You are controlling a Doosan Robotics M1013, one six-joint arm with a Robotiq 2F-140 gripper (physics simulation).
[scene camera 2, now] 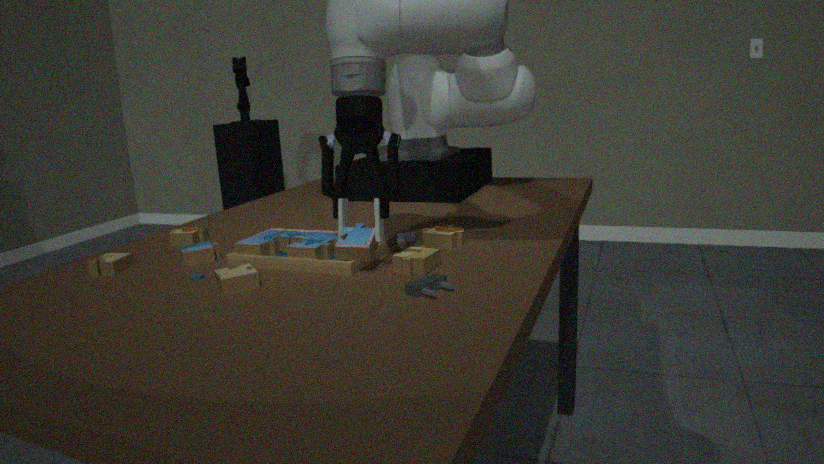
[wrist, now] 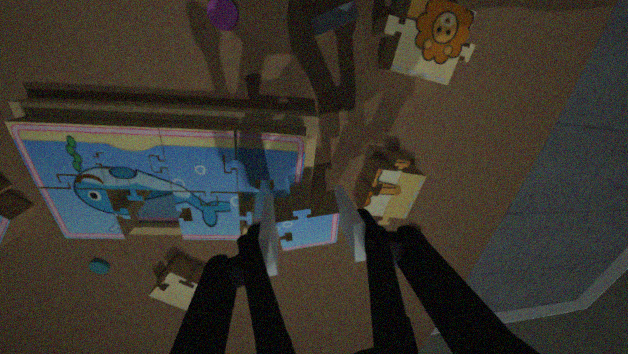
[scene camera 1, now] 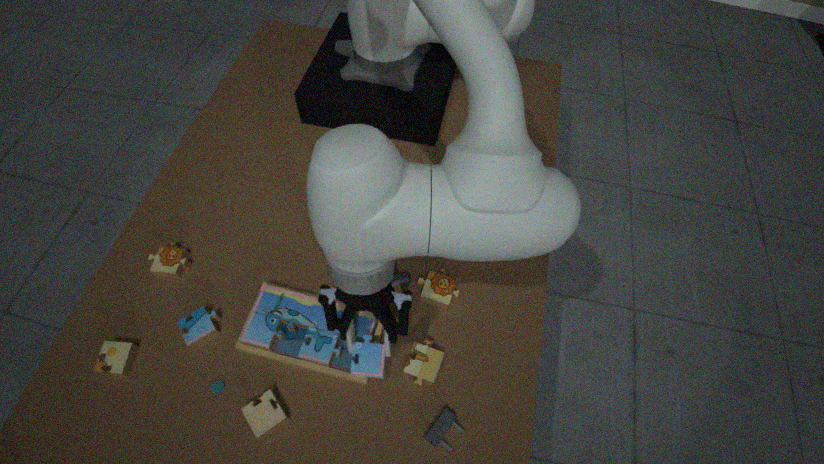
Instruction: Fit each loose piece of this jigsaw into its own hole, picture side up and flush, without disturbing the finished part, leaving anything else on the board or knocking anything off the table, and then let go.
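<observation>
The jigsaw board (scene camera 1: pixel 301 362) (scene camera 2: pixel 295 264) (wrist: pixel 310 138) shows a blue fish picture with a pink border and lies at the table's near left. Two dark gaps show in its front row in scene camera 1. My gripper (scene camera 1: pixel 368 338) (scene camera 2: pixel 360 231) (wrist: pixel 305 204) is shut on a blue corner piece (scene camera 1: pixel 370 358) (scene camera 2: pixel 357 237) (wrist: pixel 310 230).
Around the board lie a lion piece (scene camera 1: pixel 440 285) (scene camera 2: pixel 444 232) (wrist: pixel 435 38), a yellowish piece (scene camera 1: pixel 424 364) (scene camera 2: pixel 415 258) (wrist: pixel 395 197), a grey piece (scene camera 1: pixel 442 428) (scene camera 2: pixel 429 285), a pale face-down piece (scene camera 1: pixel 265 411) (scene camera 2: pixel 237 273) (wrist: pixel 173 286) and a teal disc (scene camera 1: pixel 218 386). The arm's black base (scene camera 1: pixel 373 101) stands behind.
</observation>
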